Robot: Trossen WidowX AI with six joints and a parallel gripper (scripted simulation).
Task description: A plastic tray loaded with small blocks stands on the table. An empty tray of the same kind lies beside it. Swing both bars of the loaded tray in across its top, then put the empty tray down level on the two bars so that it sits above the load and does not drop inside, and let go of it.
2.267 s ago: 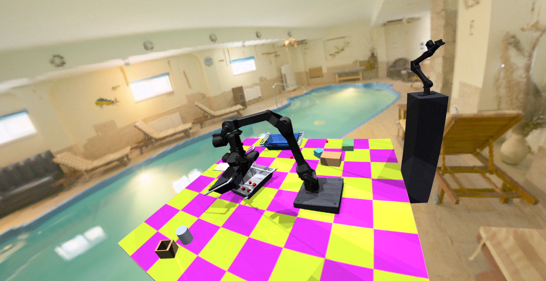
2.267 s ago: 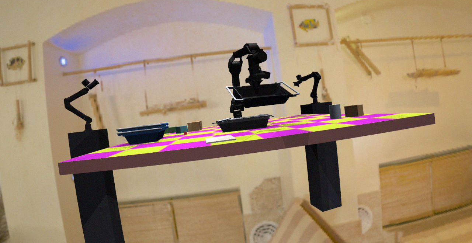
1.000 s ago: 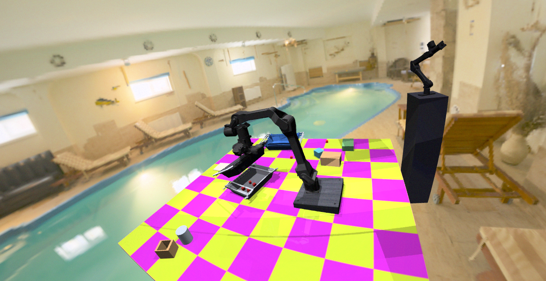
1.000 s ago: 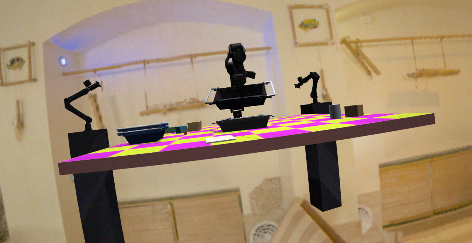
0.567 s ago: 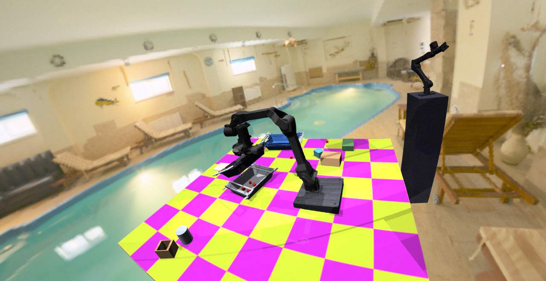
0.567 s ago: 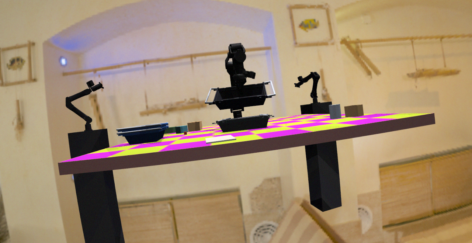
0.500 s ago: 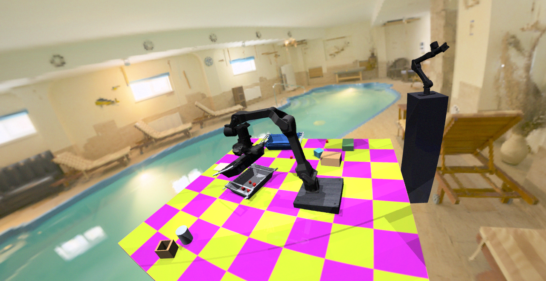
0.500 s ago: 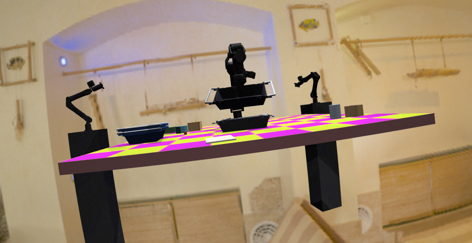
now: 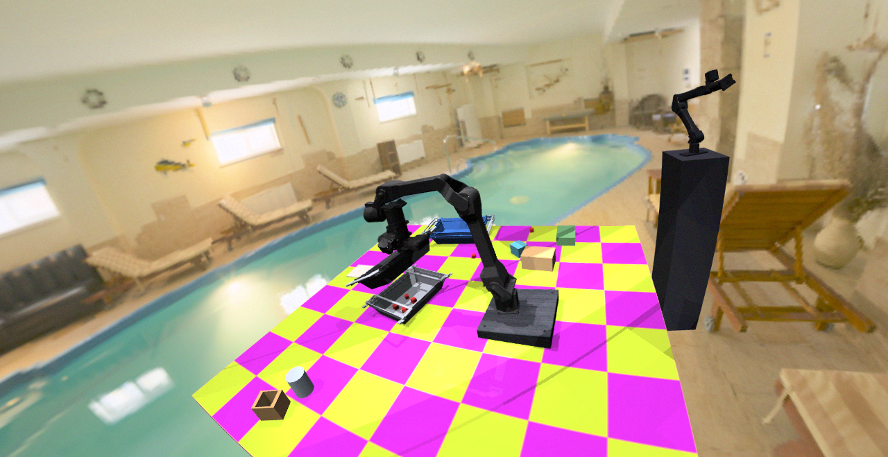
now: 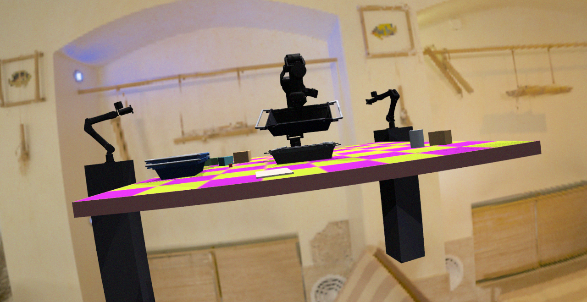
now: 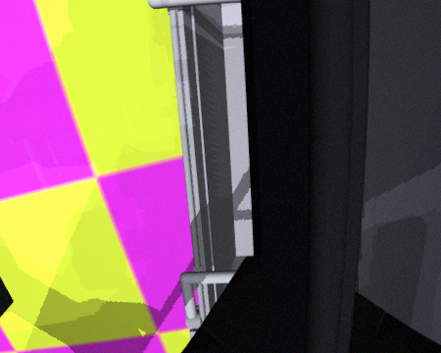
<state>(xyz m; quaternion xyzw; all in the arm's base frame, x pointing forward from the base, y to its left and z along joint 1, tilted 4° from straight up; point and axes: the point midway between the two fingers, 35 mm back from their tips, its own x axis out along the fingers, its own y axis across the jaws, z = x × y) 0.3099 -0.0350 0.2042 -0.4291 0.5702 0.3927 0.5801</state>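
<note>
Right now the dark tray is 7 cm ahead of my gripper tip and 3 cm to the right of it. The rest, counted from my gripper tip: grey cylinder 21 cm ahead, 41 cm to the left, 15 cm below; then teal cube 33 cm behind, 34 cm to the right, 16 cm below; then white plate 37 cm ahead, 20 cm to the right, 18 cm below.
</note>
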